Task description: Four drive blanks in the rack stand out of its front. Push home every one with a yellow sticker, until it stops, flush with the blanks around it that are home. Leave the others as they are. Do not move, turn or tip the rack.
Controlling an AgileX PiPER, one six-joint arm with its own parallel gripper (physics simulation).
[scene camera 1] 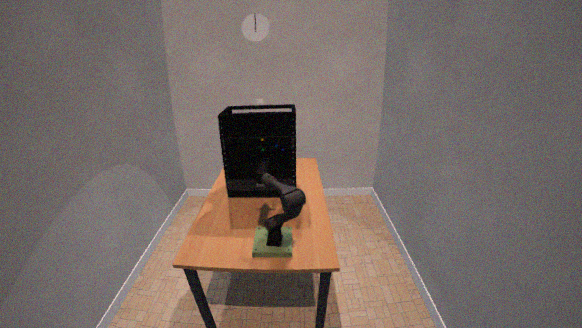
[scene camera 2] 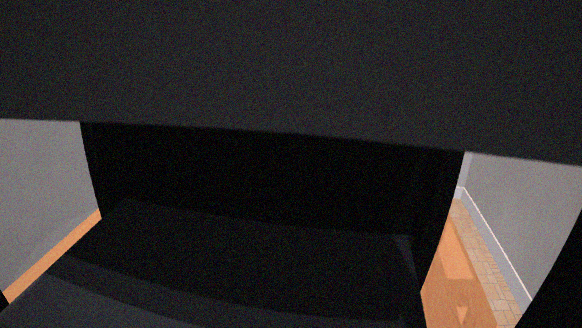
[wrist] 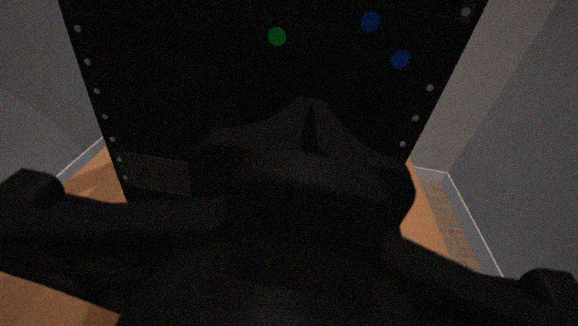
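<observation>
The tall black rack (scene camera 1: 257, 122) (wrist: 150, 75) stands upright on the table. In scene camera 1's view a yellow sticker (scene camera 1: 262, 140) is on its front. A green sticker (scene camera 1: 263, 149) (wrist: 276, 36) is just below it. One blue sticker (scene camera 1: 276, 146) (wrist: 370, 22) and another blue sticker (scene camera 1: 283, 149) (wrist: 400, 59) are to the right. The yellow sticker does not show in the wrist view. The blank edges are too dark to tell how far each stands out. My gripper (scene camera 1: 263, 166) (wrist: 308, 117) is shut and empty, in front of the rack and below the green sticker. Contact cannot be told.
The arm's green base plate (scene camera 1: 259, 251) sits near the front edge of the wooden table (scene camera 1: 215, 250) (wrist: 35, 300). Walls rise on both sides and behind. Large dark surfaces block most of scene camera 2's view, with the table (scene camera 2: 460, 290) showing at right.
</observation>
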